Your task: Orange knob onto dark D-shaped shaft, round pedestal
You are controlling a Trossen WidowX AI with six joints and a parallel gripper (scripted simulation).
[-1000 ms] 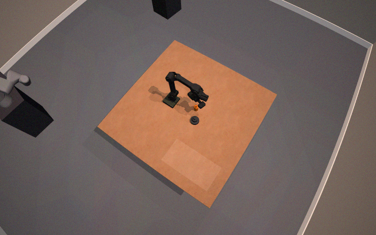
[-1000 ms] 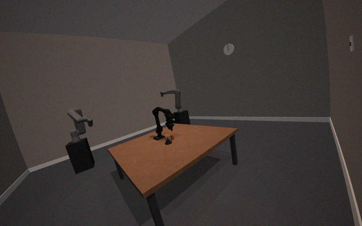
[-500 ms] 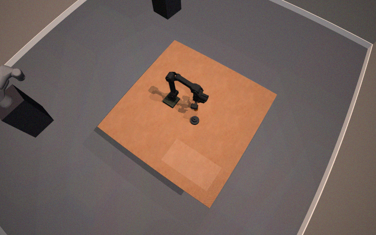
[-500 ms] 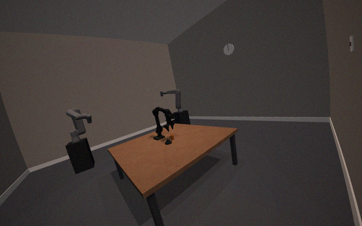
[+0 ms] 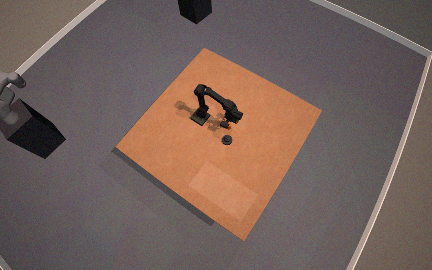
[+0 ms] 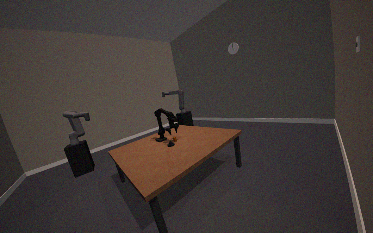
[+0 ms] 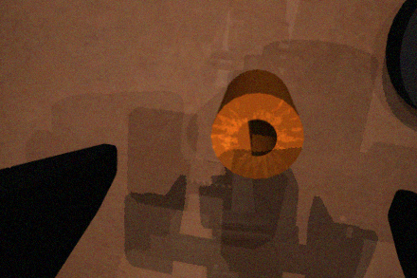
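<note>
The orange knob lies 70 mm below my gripper tip. Round my gripper tip: pedestal: 100 mm to the right, 70 mm below, 70 mm ahead.
</note>
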